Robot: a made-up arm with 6 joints. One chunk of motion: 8 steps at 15 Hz.
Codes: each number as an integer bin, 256 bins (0 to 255) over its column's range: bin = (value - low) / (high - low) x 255, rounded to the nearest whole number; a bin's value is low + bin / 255 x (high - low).
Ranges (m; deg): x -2.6..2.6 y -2.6..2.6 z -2.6..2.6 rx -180..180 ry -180..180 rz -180..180
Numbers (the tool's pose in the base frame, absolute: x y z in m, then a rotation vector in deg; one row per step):
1: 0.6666 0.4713 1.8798 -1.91 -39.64 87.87
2: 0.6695 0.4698 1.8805 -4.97 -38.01 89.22
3: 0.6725 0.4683 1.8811 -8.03 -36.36 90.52
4: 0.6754 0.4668 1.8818 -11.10 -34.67 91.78
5: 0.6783 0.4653 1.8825 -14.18 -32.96 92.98
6: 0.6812 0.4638 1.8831 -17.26 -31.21 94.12
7: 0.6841 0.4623 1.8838 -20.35 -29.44 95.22
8: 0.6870 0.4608 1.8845 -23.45 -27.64 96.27
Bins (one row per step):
1: 160 151 220 126 99 190
2: 160 151 220 124 101 191
3: 160 150 220 122 102 192
4: 161 150 220 120 103 193
5: 161 150 220 117 104 193
6: 161 150 220 115 105 194
7: 161 150 220 113 107 195
8: 161 150 220 111 108 196

